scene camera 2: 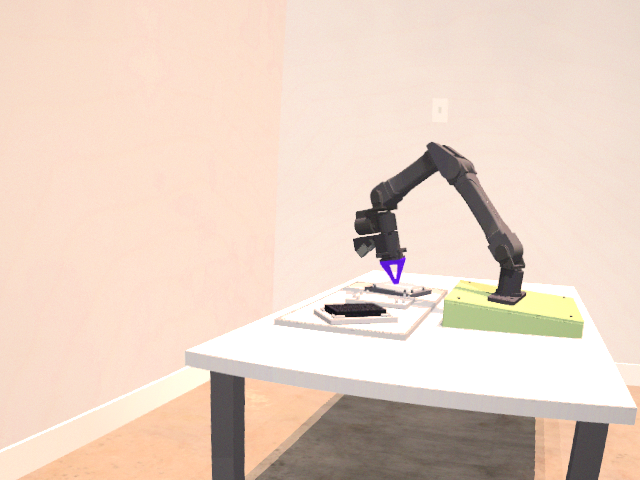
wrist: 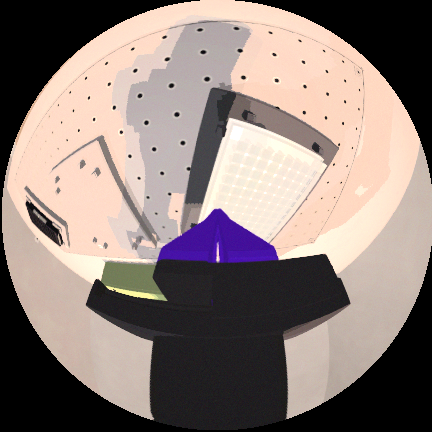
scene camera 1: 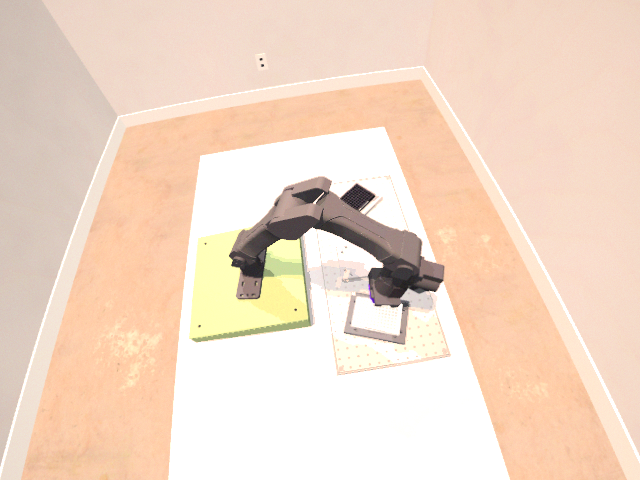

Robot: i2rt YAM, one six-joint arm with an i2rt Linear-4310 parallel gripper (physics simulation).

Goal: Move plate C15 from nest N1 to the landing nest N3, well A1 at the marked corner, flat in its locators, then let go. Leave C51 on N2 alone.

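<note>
A white well plate (scene camera 1: 374, 317) (scene camera 2: 408, 287) (wrist: 260, 180) lies on a dark grey nest (scene camera 1: 374, 336) (scene camera 2: 421, 293) (wrist: 200, 160). A black well plate (scene camera 1: 357, 197) (scene camera 2: 355, 309) (wrist: 44, 222) lies on a white nest (scene camera 1: 373, 205) (scene camera 2: 356, 318). Between them is a white nest (scene camera 2: 382, 301) (wrist: 100, 200) with small locators and no plate on it. Plate labels, nest labels and the marked corner cannot be read. My gripper (scene camera 2: 395, 282) (wrist: 217, 214) is shut and empty, its purple fingertips close above the white plate; in scene camera 1 the tips are hidden. Full seating of the white plate cannot be told.
The nests stand on a perforated board (scene camera 1: 361, 359) (scene camera 2: 341, 329) (wrist: 285, 65) on the white table (scene camera 1: 258, 413) (scene camera 2: 465, 372). The arm's green base block (scene camera 1: 222, 289) (scene camera 2: 491, 320) (wrist: 127, 277) stands beside the board.
</note>
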